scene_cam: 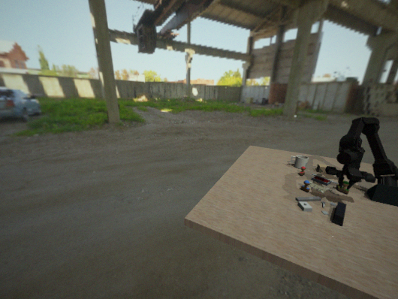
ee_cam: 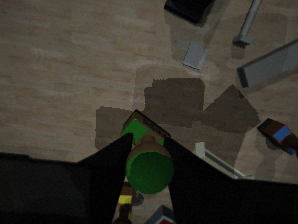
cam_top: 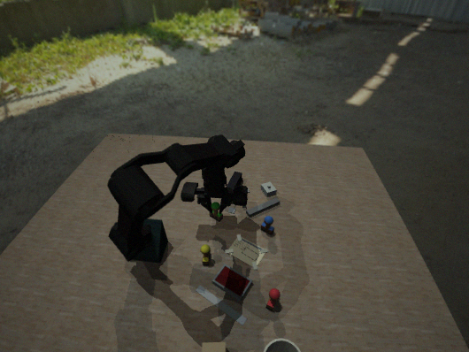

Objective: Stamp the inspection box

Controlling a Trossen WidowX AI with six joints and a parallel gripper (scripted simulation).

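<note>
Right now my gripper tip is 12 cm to the left of the yellow stamp, 5 cm above it and 2 cm past it. Also, from my gripper tip: blue stamp (16 cm ahead, 5 cm below, 2 cm to the right); then green stamp (right at my gripper tip); then cream card (10 cm to the right, 9 cm ahead, 7 cm below).
</note>
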